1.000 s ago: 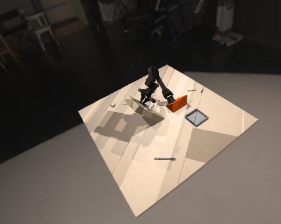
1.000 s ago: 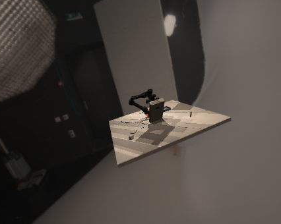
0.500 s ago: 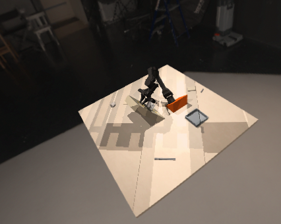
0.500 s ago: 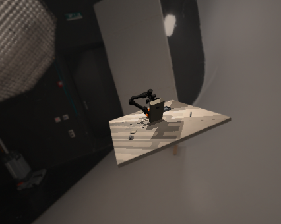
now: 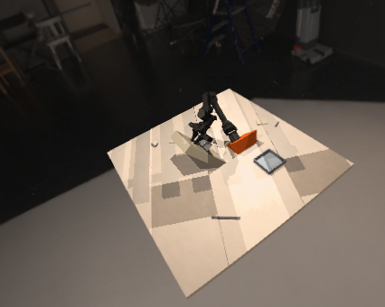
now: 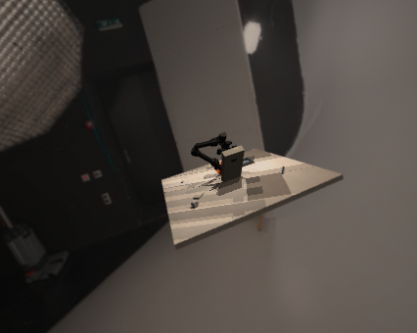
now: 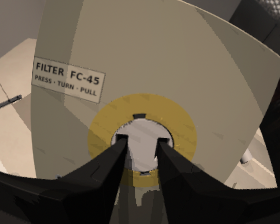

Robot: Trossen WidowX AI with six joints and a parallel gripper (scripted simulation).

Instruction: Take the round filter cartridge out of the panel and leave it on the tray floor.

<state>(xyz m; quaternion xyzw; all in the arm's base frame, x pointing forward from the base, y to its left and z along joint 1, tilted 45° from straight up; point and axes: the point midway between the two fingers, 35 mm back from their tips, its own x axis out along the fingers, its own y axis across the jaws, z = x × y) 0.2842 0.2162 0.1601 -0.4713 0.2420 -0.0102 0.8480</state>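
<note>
My gripper tip is 1 cm short of the round grey filter cartridge and 1 cm above it. Round my gripper tip: beige service panel (3 cm behind, 8 cm below); then dark-rimmed grey tray (43 cm behind, 23 cm to the left, 24 cm below).
</note>
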